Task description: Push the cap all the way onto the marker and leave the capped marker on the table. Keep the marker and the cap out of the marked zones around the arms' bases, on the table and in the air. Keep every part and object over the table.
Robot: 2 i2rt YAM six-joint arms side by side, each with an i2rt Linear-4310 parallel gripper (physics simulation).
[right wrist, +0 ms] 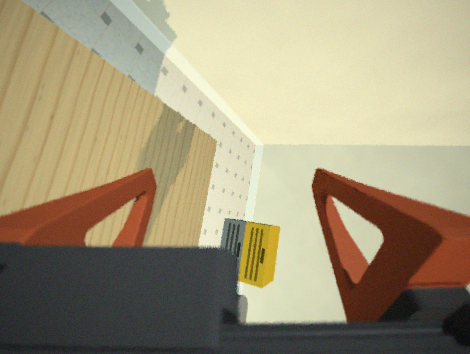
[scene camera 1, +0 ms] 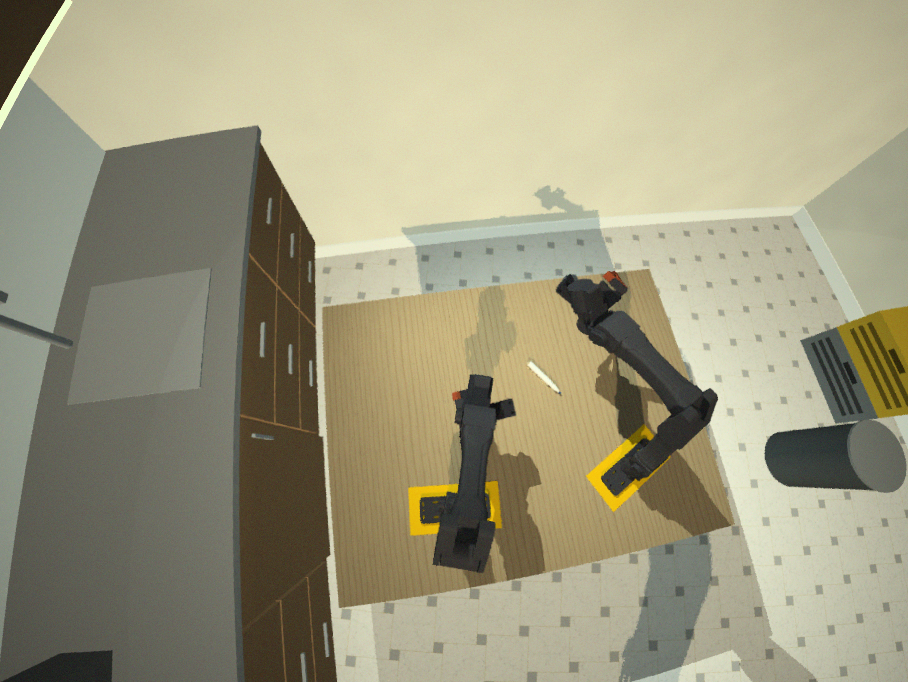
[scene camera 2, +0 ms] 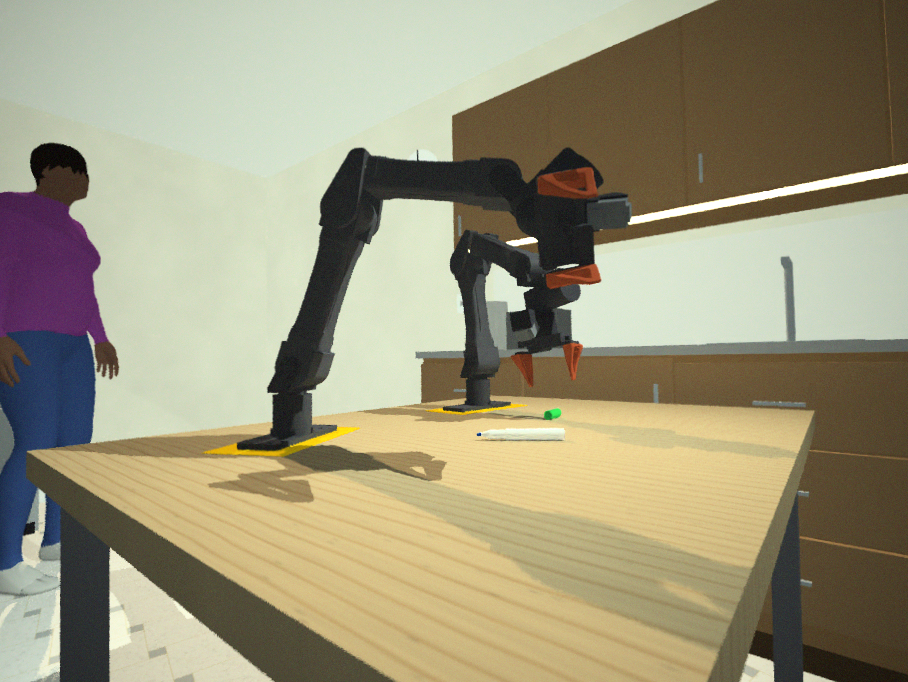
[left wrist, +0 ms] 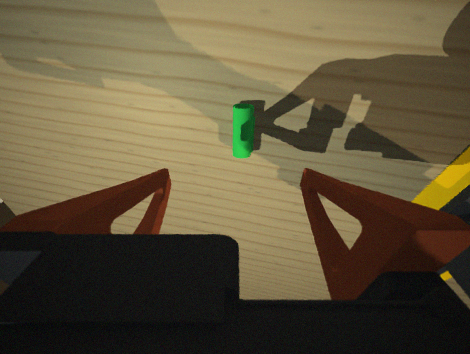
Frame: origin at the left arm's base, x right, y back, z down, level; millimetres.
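Seen in the pictures: left gripper, fingertip midpoint: (scene camera 2: 551, 383) (left wrist: 235, 176); right gripper, fingertip midpoint: (right wrist: 234, 177) (scene camera 1: 602, 283) (scene camera 2: 593, 240); left arm's base at its link origin: (scene camera 2: 478, 408); right arm's base at its link origin: (scene camera 1: 629, 466) (scene camera 2: 292, 439).
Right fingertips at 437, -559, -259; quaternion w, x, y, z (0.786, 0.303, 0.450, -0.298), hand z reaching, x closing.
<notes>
Offsets run from my right fingertips to a thing's top centre, as dx, dy, dz.
A white marker @[-125, +198, +241] (scene camera 1: 543, 377) (scene camera 2: 522, 434) lies flat on the table, uncapped, with its blue tip toward the left in scene camera 2. A green cap @[-378, +299, +240] (scene camera 2: 552, 414) (left wrist: 243, 131) lies on its side; it does not show in scene camera 1. My left gripper (scene camera 2: 551, 381) (left wrist: 235, 176) is open and empty, pointing down above the table near the cap. In the left wrist view the cap lies beyond the fingertips, between them sideways, its length running up and down the picture. My right gripper (scene camera 2: 571, 229) (right wrist: 234, 177) is open and empty, high up, facing the wall.
Yellow zones surround the left arm's base (scene camera 1: 415, 513) and the right arm's base. The left zone's yellow border (left wrist: 440, 182) shows beside the left gripper's finger. The right gripper is near the table's upper right corner in scene camera 1. A person (scene camera 2: 47, 271) stands beyond the table.
</notes>
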